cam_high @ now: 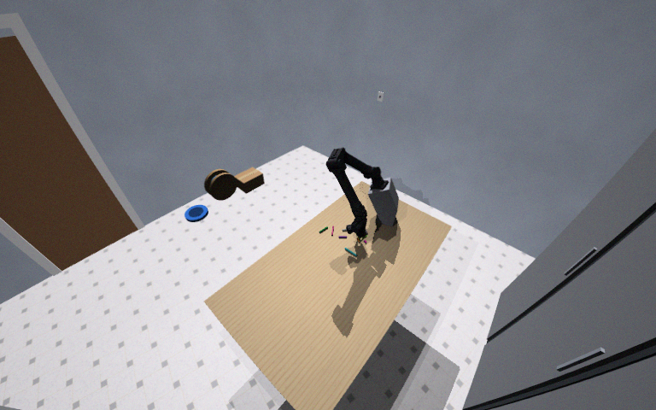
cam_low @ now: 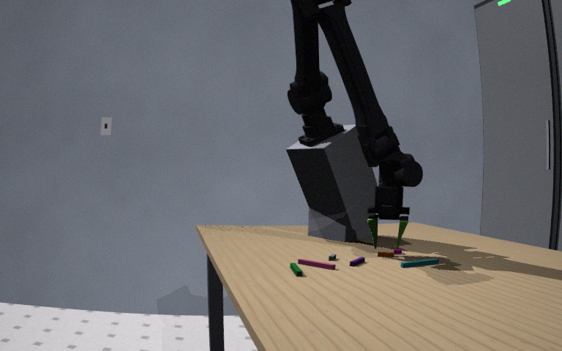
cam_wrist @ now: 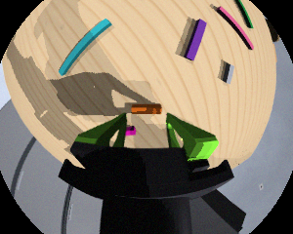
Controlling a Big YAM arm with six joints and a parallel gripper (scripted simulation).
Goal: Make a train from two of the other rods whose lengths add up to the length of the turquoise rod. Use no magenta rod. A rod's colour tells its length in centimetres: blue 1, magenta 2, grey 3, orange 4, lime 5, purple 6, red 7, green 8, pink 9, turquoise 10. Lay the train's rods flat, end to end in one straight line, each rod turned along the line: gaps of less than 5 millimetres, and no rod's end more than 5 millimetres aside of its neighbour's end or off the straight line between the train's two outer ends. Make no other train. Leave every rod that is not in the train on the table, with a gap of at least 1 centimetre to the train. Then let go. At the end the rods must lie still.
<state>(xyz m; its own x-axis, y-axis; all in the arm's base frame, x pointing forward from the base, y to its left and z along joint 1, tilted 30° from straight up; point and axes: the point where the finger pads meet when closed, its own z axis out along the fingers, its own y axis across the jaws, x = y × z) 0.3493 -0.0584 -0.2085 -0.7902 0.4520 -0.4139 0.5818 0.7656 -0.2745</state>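
Now: the orange rod 2 cm below my hand. The rest, counted from my hand: purple rod 5 cm ahead, 11 cm to the right, 2 cm below; then magenta rod 1 cm behind, 5 cm to the left, 2 cm below; then turquoise rod 13 cm ahead, 1 cm to the left, 2 cm below.
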